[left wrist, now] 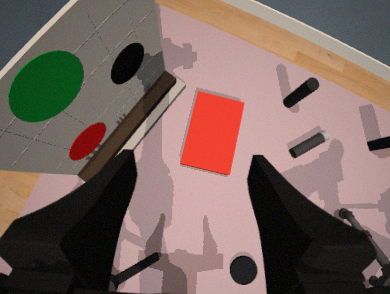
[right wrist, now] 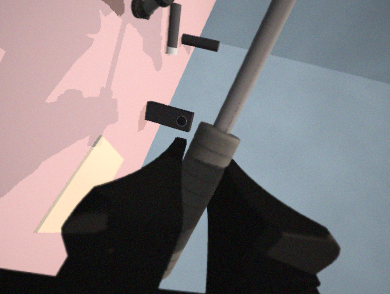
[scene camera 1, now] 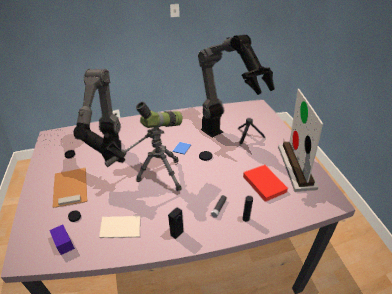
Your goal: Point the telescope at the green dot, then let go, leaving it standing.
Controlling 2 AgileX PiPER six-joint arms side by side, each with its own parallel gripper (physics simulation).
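The green telescope (scene camera 1: 162,119) sits on its grey tripod (scene camera 1: 158,150), which stands upright on the table. Its front end faces right, toward the white board (scene camera 1: 312,127) (left wrist: 100,52); the exact aim cannot be told. The green dot (scene camera 1: 304,112) (left wrist: 46,86) is high on that board, above a red dot and beside a black one. My right gripper (scene camera 1: 120,155) (right wrist: 195,155) is shut on the grip of the telescope's pan handle (scene camera 1: 135,143) (right wrist: 255,65). My left gripper (scene camera 1: 265,90) (left wrist: 192,165) is open and empty, raised above the table, left of the board.
A small black tripod (scene camera 1: 249,121) stands behind the red block (scene camera 1: 265,182) (left wrist: 212,133). A black box (scene camera 1: 176,223) (right wrist: 169,115), a grey cylinder (scene camera 1: 218,205) and an upright black cylinder (scene camera 1: 248,208) are near the front edge. A blue square (scene camera 1: 182,148) lies beside the telescope tripod.
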